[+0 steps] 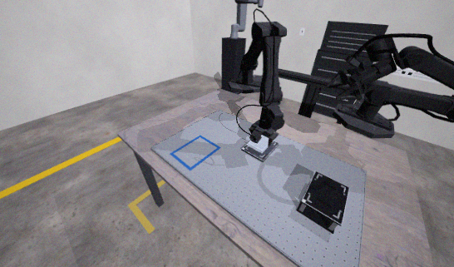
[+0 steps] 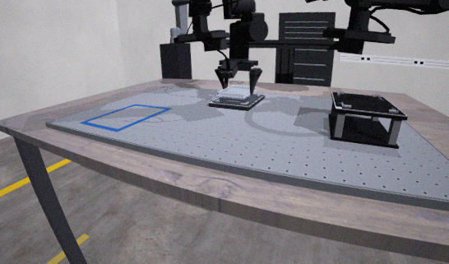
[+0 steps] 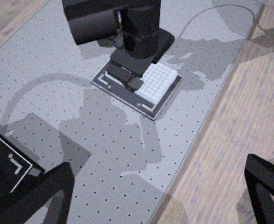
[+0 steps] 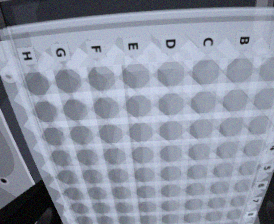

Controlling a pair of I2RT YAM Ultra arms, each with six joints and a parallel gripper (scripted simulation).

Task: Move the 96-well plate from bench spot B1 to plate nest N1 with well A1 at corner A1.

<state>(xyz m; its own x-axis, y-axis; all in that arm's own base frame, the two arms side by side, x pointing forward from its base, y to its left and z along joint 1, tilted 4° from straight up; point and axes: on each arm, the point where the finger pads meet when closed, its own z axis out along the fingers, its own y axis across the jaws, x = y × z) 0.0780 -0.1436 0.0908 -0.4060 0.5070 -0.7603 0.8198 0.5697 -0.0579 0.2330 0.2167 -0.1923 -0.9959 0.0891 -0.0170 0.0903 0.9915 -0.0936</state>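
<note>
Right now my right hand is right at the white 96-well plate.
</note>
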